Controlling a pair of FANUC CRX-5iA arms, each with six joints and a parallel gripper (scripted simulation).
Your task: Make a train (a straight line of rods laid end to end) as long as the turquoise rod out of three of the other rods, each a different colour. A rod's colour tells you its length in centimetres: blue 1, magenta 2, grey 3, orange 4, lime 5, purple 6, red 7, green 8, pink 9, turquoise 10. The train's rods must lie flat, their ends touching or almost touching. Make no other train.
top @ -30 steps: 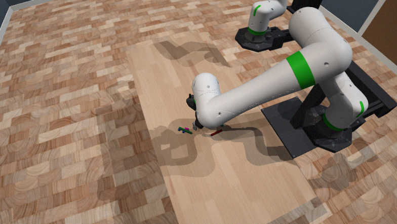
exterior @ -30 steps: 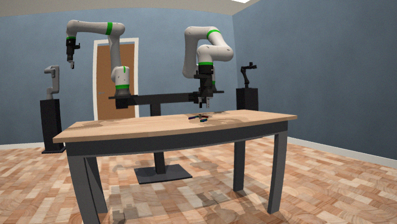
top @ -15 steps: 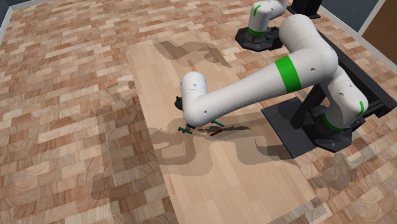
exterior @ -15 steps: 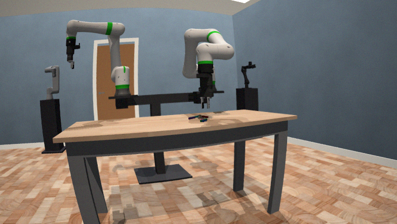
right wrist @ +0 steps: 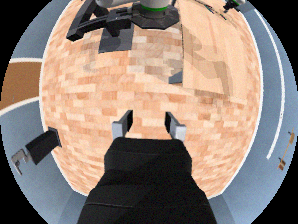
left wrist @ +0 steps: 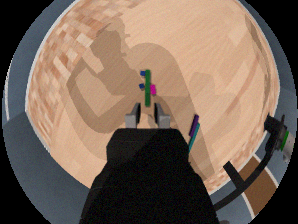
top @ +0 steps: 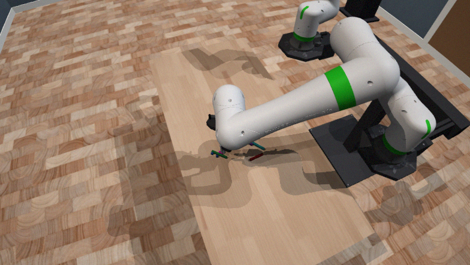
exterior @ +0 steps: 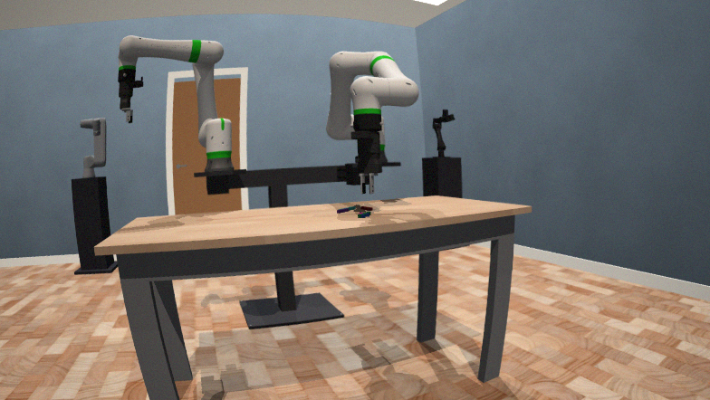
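Observation:
My left hand is 1 cm short of the magenta rod, 3 cm to the left of it and 8 cm above it. Round my left hand: green rod (2 cm ahead, 2 cm to the right, 8 cm below); red rod (14 cm behind, 5 cm to the left, 8 cm below); purple rod (13 cm behind, 4 cm to the right, 8 cm below).

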